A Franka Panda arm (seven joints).
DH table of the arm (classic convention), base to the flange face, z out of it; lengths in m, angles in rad. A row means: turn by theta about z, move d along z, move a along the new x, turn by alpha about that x. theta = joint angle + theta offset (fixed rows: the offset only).
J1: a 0, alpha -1.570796, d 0.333, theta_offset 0
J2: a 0, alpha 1.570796, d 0, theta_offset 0
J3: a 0.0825, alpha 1.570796, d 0.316, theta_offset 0
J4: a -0.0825, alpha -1.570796, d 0, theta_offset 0
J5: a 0, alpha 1.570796, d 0.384, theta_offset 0
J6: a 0.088, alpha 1.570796, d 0, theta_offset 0
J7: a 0, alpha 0, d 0.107, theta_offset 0
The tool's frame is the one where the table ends.
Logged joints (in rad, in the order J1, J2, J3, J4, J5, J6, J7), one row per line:
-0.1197 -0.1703 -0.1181 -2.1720 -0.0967 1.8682 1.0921
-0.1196 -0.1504 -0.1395 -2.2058 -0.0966 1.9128 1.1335
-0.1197 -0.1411 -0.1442 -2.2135 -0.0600 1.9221 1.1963
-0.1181 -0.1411 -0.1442 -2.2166 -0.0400 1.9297 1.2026
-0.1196 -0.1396 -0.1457 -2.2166 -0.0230 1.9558 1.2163
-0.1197 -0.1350 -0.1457 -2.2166 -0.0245 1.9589 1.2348
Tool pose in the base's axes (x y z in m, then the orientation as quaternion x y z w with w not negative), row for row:
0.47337 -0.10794 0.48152 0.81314 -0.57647 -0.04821 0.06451
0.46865 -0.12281 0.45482 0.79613 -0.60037 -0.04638 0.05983
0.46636 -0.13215 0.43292 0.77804 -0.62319 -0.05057 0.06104
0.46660 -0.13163 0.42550 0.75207 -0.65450 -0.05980 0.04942
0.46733 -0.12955 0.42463 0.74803 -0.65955 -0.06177 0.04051
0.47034 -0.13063 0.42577 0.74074 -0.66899 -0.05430 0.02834
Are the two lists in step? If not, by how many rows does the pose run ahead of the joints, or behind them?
The pose runs 1 row behind the joints: the pose in row i belongs to the joints in row i - 1.
